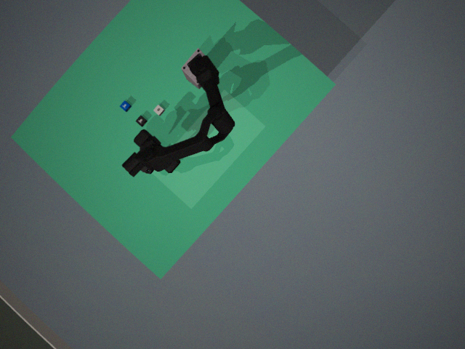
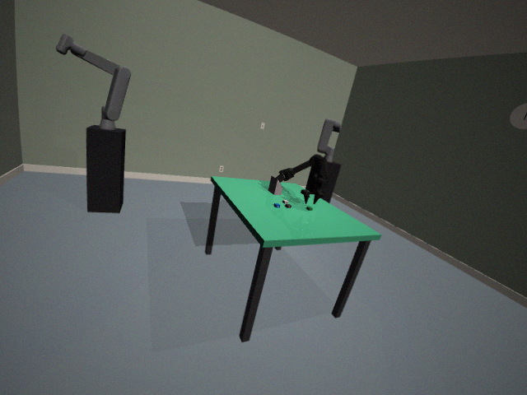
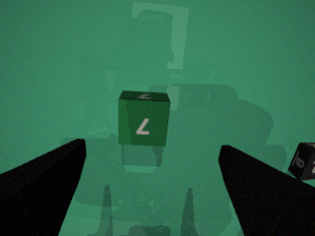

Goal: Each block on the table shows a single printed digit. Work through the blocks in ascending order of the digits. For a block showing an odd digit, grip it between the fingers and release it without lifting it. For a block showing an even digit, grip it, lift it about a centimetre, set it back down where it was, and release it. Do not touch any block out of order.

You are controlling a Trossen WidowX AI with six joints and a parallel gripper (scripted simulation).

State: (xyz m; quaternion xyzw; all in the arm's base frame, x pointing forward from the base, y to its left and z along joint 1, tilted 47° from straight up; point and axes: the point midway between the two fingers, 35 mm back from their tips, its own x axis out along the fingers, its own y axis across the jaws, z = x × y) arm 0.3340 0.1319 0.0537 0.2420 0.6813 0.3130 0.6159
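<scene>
The green block is 3 cm below my gripper tip and 1 cm to the left of it. Also, from my gripper tip: white block 14 cm to the right, 11 cm behind, 3 cm below; then blue block 25 cm to the right, 3 cm below, 2 cm behind; then black block 16 cm to the right, 3 cm below, 3 cm behind.
</scene>
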